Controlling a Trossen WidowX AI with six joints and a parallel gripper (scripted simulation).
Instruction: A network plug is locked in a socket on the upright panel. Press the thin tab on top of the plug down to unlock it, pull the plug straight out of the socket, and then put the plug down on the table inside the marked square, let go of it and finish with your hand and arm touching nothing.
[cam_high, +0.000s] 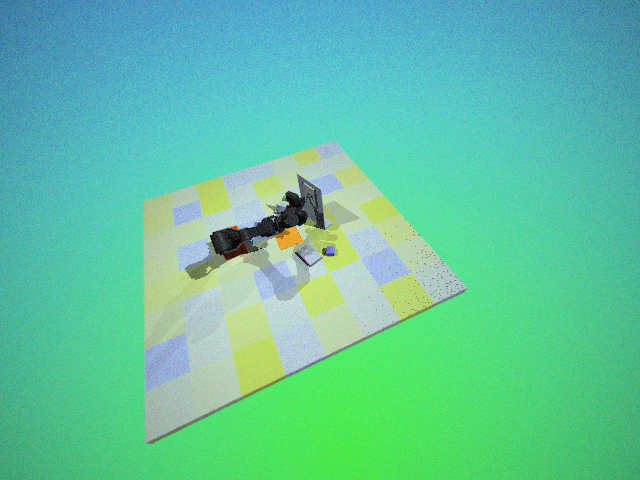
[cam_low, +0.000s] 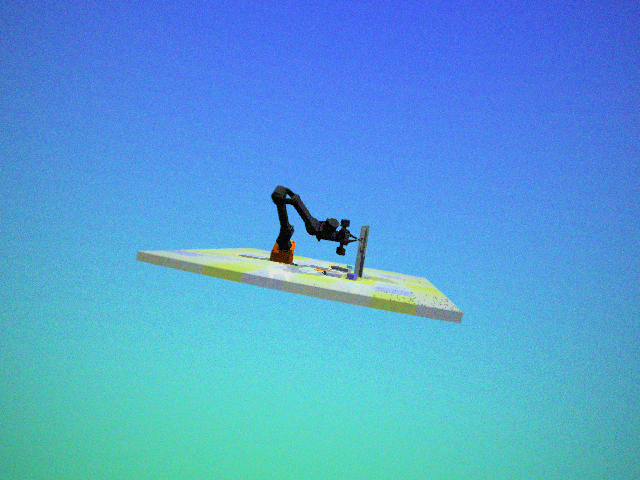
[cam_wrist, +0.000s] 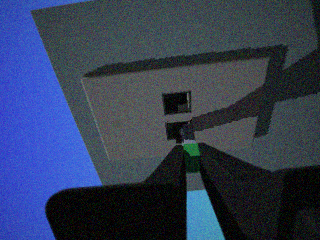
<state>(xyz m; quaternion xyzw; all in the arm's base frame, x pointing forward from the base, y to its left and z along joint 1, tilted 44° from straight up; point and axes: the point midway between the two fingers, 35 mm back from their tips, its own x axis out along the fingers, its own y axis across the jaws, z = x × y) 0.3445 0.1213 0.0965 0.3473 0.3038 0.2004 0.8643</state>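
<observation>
My gripper tip is now 120 mm past the orange marked square, 50 mm to the left of it and 190 mm above it. The rest, counted from my gripper tip: small purple cube 50 mm ahead, 210 mm to the right, 180 mm below; then network plug right at my gripper tip; then grey upright panel 40 mm ahead, 20 mm to the left, 70 mm below.
</observation>
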